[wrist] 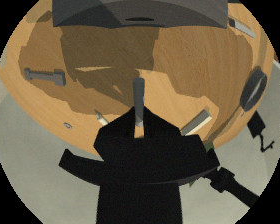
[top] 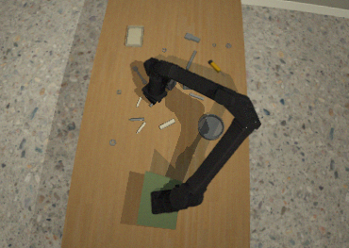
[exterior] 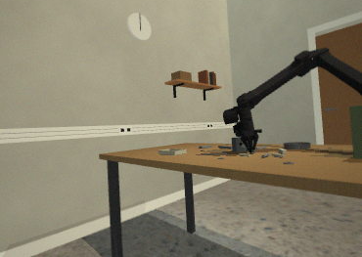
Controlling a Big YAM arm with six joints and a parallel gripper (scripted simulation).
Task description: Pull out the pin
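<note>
Right now my hand is 1 cm to the left of the slim grey pin and 1 cm short of it. Round my hand: shallow tray: 40 cm ahead, 9 cm to the left, 1 cm below; round dish: 26 cm to the right, 14 cm behind; white stick: 11 cm behind, 6 cm to the right.
</note>
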